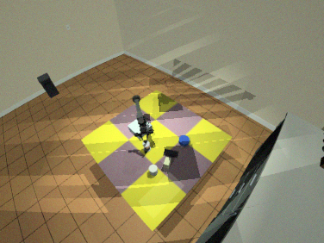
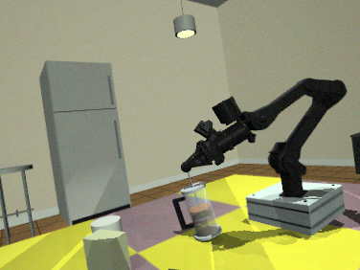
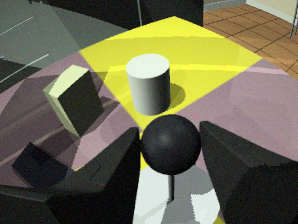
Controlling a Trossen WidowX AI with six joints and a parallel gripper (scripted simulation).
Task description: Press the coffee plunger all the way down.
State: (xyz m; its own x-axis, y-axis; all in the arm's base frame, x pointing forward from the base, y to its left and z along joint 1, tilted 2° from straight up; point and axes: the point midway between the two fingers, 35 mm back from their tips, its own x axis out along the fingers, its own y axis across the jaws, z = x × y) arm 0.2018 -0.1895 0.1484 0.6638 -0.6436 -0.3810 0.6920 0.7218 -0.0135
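The coffee press lies 11 cm below my gripper tip and 1 cm behind it. Also, from my gripper tip: pale box 26 cm ahead, 15 cm below, 2 cm to the right; blue disc 32 cm to the left, 27 cm ahead, 19 cm below.
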